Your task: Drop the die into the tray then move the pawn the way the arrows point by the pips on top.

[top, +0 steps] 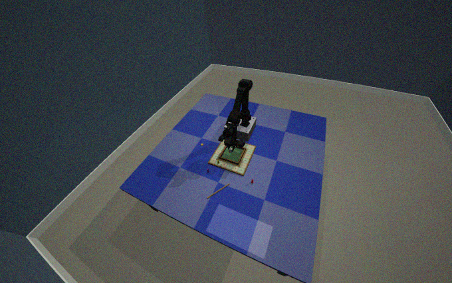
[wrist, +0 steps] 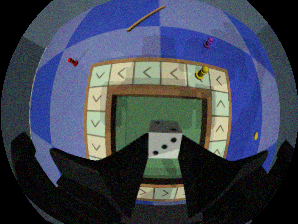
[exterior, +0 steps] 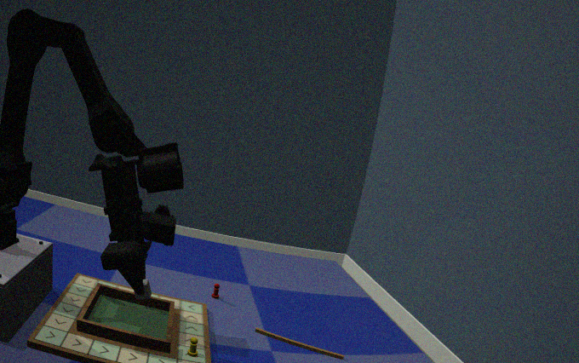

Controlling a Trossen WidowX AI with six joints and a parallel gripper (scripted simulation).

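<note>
Now: gripper tip 10 cm short of the yellow pawn, 5 cm to the left of it and 5 cm above it. Also, from my gripper tip: white die: right at my gripper tip; then magenta pawn: 19 cm ahead, 8 cm to the right, 6 cm below; then green dice tray: 2 cm behind, 7 cm below.
</note>
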